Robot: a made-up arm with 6 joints. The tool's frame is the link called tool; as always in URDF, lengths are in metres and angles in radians. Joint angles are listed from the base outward. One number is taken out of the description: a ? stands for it. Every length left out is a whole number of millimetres.
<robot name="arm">
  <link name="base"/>
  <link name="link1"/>
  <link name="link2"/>
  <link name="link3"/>
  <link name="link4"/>
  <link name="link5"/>
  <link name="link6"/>
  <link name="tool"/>
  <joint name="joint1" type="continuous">
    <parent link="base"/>
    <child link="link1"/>
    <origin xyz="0 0 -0.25" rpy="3.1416 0 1.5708"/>
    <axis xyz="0 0 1"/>
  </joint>
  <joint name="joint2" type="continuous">
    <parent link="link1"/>
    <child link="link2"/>
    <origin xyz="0.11 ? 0" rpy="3.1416 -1.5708 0"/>
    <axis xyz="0 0 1"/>
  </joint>
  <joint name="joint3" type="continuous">
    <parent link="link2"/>
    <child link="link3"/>
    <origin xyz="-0.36 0.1 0" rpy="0 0 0"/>
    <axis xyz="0 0 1"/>
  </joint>
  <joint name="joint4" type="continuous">
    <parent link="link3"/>
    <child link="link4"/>
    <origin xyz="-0.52 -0.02 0" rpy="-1.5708 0 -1.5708"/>
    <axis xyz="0 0 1"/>
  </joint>
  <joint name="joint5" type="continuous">
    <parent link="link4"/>
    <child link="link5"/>
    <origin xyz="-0.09 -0.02 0" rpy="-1.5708 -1.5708 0"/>
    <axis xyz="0 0 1"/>
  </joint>
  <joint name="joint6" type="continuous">
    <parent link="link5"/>
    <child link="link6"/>
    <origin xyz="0.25 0.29 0" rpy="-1.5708 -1.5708 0"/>
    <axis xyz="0 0 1"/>
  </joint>
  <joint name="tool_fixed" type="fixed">
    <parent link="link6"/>
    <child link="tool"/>
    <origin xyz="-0.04 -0.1 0" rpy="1.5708 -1.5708 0"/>
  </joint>
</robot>
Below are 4 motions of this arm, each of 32 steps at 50 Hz.
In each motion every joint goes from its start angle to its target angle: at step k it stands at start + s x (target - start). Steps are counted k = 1, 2, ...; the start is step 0. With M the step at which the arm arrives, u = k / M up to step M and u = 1 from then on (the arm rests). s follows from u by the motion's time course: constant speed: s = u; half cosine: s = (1 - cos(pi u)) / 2; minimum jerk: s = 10 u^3 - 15 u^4 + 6 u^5.
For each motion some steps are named. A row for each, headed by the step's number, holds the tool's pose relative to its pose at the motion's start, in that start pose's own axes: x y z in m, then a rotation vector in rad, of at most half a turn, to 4 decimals.
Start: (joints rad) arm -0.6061 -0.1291 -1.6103 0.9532 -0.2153 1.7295
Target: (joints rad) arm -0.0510 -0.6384 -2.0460 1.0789 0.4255 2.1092
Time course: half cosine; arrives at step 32
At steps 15, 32:
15: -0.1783 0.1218 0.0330 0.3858 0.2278 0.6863
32: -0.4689 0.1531 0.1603 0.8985 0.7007 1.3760

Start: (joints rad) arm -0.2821 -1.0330 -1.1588 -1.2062 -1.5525 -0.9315
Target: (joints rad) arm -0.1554 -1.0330 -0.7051 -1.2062 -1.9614 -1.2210
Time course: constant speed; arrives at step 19
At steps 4, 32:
4: -0.0433 -0.0059 -0.0182 -0.0773 0.0143 0.1620
32: -0.2186 -0.1152 -0.0907 -0.3957 -0.0064 0.7758

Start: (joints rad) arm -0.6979 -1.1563 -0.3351 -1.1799 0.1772 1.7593
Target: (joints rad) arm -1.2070 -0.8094 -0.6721 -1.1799 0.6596 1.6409
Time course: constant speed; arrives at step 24
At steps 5, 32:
5: -0.0472 0.0799 0.0433 0.0185 0.0334 0.1946
32: -0.3408 0.3063 0.2532 0.0987 0.0780 0.9423

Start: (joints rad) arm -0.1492 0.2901 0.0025 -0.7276 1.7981 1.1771
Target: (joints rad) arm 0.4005 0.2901 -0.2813 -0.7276 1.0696 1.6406
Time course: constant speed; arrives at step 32
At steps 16, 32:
16: -0.0405 -0.0217 -0.0044 -0.0354 0.1175 -0.1910
32: -0.1146 -0.0481 0.0152 -0.1043 0.1169 -0.4289

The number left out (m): -0.11
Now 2 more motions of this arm.
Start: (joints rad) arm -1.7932 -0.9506 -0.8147 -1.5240 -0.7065 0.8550
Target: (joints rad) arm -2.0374 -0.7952 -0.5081 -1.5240 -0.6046 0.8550
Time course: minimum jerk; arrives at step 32
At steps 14, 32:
14: -0.0317 -0.0695 0.0214 0.1466 -0.0003 0.1641
32: -0.0640 -0.1882 0.0418 0.3685 0.0095 0.4382

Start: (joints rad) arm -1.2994 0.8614 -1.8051 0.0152 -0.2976 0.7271
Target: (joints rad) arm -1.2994 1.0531 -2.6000 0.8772 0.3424 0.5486
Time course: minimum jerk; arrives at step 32
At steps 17, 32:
17: -0.1293 -0.0199 0.1093 0.0502 -0.8234 0.0591
32: -0.3236 -0.0978 0.1345 0.1157 -1.4501 -0.0191

